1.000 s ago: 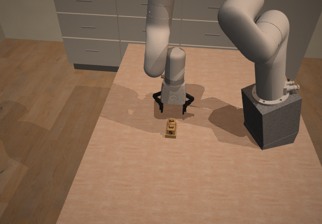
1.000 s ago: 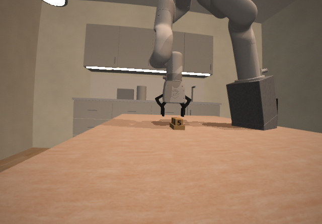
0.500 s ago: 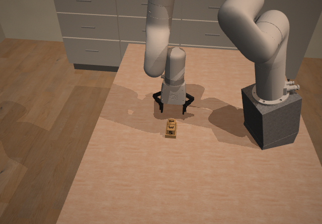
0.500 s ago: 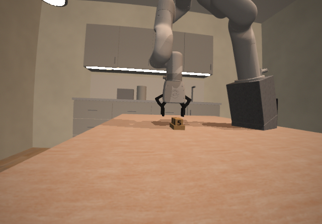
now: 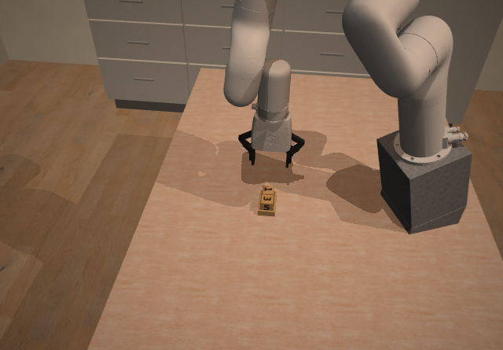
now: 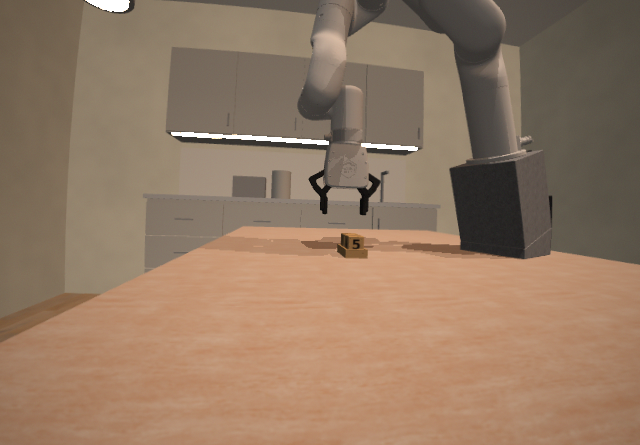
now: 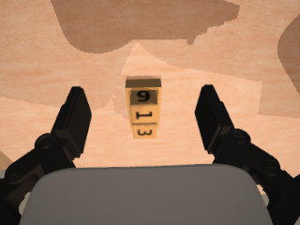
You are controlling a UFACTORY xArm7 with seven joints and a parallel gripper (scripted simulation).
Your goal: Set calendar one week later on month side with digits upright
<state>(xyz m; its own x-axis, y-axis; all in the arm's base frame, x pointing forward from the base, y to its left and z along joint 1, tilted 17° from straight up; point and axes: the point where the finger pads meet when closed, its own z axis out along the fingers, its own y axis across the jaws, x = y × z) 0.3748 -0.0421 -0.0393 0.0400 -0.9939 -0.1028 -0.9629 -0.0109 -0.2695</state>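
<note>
Now: hand 6 cm to the right of the wooden cube and 6 cm above it.
</note>
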